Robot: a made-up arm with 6 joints.
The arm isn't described. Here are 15 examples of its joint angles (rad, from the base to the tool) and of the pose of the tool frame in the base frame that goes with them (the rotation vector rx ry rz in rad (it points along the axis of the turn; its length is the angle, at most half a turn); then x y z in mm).
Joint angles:
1: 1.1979 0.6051 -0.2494 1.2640 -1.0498 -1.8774
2: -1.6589 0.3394 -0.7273 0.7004 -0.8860 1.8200
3: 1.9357 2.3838 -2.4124 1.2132 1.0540 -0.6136
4: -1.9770 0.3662 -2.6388 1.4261 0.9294 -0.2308
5: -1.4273 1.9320 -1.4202 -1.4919 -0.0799 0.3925
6: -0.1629 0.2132 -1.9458 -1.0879 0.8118 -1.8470
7: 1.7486 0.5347 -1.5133 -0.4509 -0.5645 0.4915
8: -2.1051 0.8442 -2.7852 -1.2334 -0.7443 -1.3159
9: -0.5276 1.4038 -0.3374 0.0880 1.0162 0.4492
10: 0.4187 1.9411 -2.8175 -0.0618 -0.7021 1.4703
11: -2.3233 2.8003 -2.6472 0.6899 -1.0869 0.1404
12: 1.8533 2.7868 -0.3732 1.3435 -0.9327 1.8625
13: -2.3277 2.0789 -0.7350 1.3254 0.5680 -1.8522
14: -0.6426 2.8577 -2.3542 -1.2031 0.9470 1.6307
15: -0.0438 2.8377 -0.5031 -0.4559 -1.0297 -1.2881
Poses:
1: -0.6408 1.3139 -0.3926 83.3 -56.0 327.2
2: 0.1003 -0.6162 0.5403 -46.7 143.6 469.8
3: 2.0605 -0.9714 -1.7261 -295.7 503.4 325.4
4: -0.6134 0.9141 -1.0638 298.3 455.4 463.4
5: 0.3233 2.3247 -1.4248 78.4 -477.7 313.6
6: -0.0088 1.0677 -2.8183 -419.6 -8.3 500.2
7: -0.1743 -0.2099 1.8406 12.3 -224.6 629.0
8: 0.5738 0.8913 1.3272 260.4 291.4 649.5
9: -1.3497 -2.3592 -0.1110 61.9 -25.8 210.0
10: -0.0927 -0.0730 1.8381 251.7 117.2 720.5
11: 0.8561 -0.5539 -1.8818 -487.9 -423.5 248.2
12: 1.0422 1.9436 0.4951 27.6 237.4 -53.2
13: 1.9460 1.6885 -0.1172 -180.2 -281.1 111.7
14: 1.6542 1.5865 -1.0361 446.1 -446.2 19.8
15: -1.8604 1.8961 0.0771 304.4 31.4 -120.6
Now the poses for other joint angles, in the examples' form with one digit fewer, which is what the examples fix.
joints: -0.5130 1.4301 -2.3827 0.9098 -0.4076 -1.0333
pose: 0.366 0.215 -0.712 82 -89 767
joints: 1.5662 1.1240 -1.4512 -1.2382 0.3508 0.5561
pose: -1.022 0.823 0.563 39 166 587
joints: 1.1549 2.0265 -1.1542 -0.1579 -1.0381 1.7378
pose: 0.299 1.807 2.332 181 450 308
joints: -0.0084 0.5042 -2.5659 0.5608 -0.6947 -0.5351
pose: 0.350 -1.166 0.125 -540 -36 520
